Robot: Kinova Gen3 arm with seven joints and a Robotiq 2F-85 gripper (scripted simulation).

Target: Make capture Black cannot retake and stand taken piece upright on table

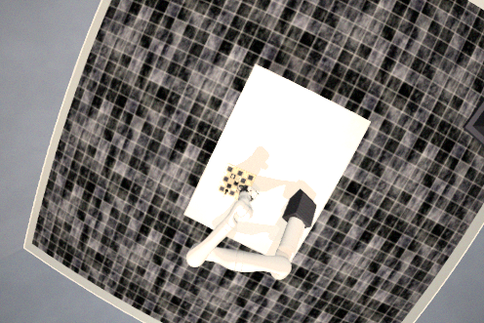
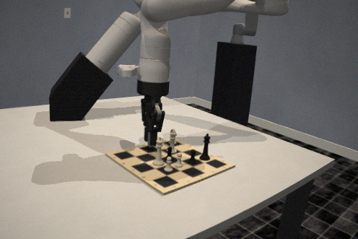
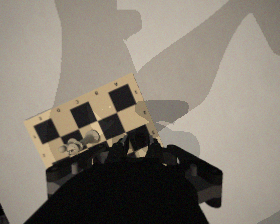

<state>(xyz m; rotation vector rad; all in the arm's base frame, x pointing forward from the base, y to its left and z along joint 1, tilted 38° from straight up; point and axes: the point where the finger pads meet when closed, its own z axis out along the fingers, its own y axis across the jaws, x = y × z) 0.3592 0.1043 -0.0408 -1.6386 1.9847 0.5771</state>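
Now: hand 70 mm short of the board, 40 mm above it and 20 mm to the right of it. From my hand the other things lie so: tall white piece: 80 mm ahead, 20 mm to the right; tall black piece: 100 mm to the left, 90 mm ahead.
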